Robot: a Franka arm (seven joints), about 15 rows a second.
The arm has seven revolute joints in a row. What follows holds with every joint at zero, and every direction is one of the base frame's. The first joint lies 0.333 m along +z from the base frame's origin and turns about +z. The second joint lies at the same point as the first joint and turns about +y. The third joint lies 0.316 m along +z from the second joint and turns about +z. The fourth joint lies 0.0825 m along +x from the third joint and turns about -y. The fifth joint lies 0.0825 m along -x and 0.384 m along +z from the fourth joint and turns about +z. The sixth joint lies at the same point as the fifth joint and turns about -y. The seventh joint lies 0.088 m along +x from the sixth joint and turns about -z. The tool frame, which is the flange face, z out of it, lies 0.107 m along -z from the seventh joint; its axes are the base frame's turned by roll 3.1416, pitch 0 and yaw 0 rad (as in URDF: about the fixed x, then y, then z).
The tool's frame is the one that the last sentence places.
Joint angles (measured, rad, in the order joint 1, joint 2, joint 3, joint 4, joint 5, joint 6, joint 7), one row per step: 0.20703 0.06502 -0.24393 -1.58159 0.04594 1.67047 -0.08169; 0.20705 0.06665 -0.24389 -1.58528 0.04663 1.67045 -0.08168; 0.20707 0.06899 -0.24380 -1.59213 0.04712 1.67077 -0.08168; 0.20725 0.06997 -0.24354 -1.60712 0.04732 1.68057 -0.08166; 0.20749 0.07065 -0.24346 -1.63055 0.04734 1.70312 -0.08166; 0.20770 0.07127 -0.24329 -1.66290 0.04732 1.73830 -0.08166; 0.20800 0.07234 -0.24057 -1.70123 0.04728 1.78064 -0.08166; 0.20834 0.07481 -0.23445 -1.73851 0.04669 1.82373 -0.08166; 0.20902 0.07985 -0.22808 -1.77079 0.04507 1.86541 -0.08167; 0.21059 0.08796 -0.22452 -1.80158 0.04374 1.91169 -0.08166; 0.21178 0.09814 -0.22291 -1.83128 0.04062 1.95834 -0.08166
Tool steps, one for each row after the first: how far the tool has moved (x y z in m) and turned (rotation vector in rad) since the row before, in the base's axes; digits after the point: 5 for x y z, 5 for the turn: 0.00022 0.00017 -0.00269 0.00049 0.00528 -0.00006; 0.00024 0.00019 -0.00458 0.00025 0.00880 -0.00005; 0.00037 0.00017 -0.00687 0.00016 0.00615 -0.00015; 0.00094 -0.00007 -0.00963 -0.00021 0.00156 -0.00076; 0.00128 -0.00018 -0.01278 -0.00047 -0.00220 -0.00122; 0.00114 0.00127 -0.01533 -0.00056 -0.00289 0.00112; 0.00103 0.00326 -0.01560 -0.00125 -0.00325 0.00470; 0.00135 0.00367 -0.01478 -0.00282 -0.00430 0.00577; 0.00196 0.00271 -0.01536 -0.00351 -0.00745 0.00382; 0.00185 0.00130 -0.01594 -0.00578 -0.00689 0.00231
